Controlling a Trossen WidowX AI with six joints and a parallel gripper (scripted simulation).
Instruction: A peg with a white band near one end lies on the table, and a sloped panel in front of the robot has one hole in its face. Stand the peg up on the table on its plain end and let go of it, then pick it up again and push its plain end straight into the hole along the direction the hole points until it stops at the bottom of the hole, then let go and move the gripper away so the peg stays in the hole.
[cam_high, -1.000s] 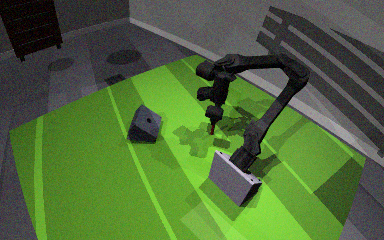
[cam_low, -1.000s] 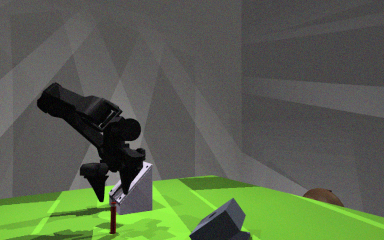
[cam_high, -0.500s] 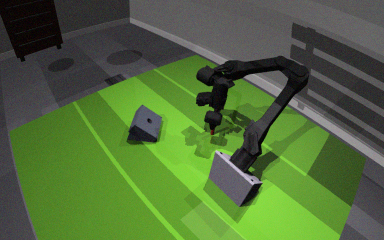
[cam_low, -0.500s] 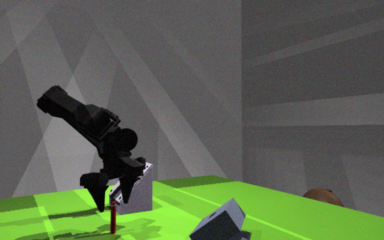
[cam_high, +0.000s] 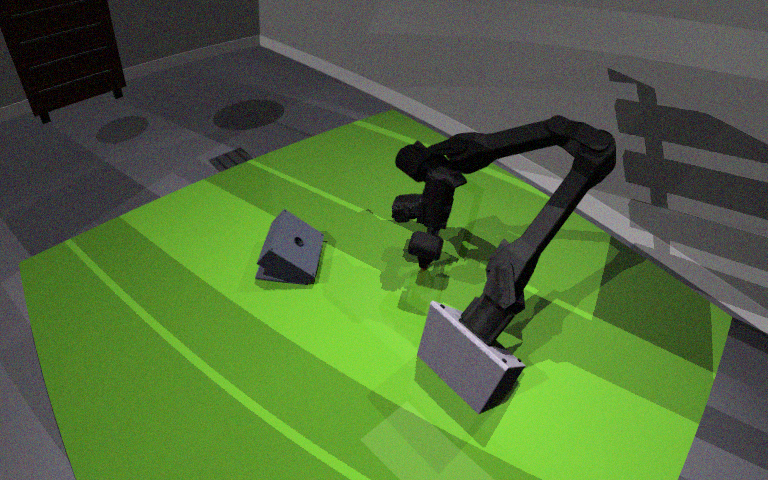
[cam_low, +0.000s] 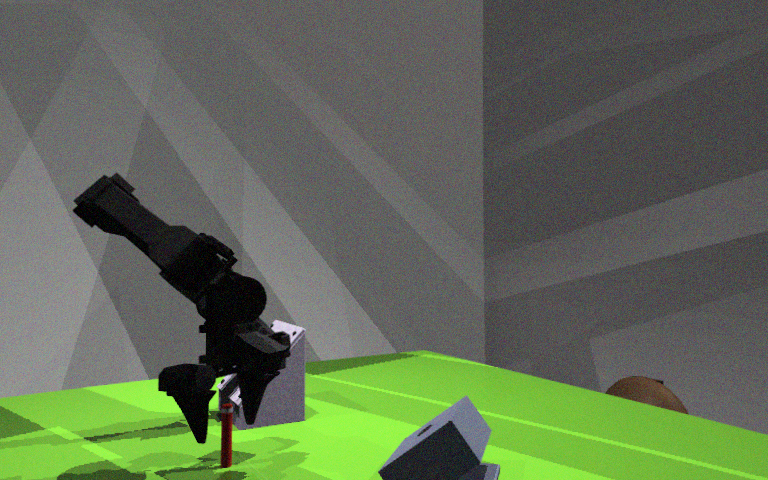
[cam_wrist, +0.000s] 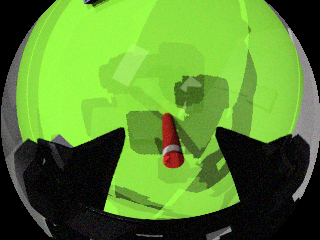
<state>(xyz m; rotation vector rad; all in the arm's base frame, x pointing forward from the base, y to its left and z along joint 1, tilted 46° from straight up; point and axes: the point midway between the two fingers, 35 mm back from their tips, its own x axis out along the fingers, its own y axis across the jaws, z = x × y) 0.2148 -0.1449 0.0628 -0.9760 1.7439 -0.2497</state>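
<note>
Right now the red peg is 10 mm above my gripper tip. The rest, counted from my gripper tip: sloped panel: 200 mm to the left, 200 mm ahead, 10 mm below.
</note>
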